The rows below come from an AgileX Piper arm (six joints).
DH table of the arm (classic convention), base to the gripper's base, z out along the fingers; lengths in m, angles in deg. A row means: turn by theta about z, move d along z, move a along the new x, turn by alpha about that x. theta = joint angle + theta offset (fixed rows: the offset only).
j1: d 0.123; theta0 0; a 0; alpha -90
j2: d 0; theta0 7.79; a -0.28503; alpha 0
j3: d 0; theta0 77.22; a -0.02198; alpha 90
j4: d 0.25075; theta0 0; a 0; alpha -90
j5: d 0; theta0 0; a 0; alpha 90
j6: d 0.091; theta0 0; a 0; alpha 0
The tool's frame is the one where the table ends.
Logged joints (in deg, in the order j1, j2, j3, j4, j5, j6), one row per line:
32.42 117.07 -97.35 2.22 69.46 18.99
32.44 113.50 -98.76 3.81 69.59 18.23
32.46 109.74 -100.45 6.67 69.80 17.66
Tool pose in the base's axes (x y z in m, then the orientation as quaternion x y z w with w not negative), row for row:
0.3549 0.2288 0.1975 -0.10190 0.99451 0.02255 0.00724
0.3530 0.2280 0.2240 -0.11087 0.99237 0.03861 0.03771
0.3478 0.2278 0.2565 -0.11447 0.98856 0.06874 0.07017
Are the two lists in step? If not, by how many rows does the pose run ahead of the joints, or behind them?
The pose runs 1 row behind the joints: the pose in row i belongs to the joints in row i - 1.
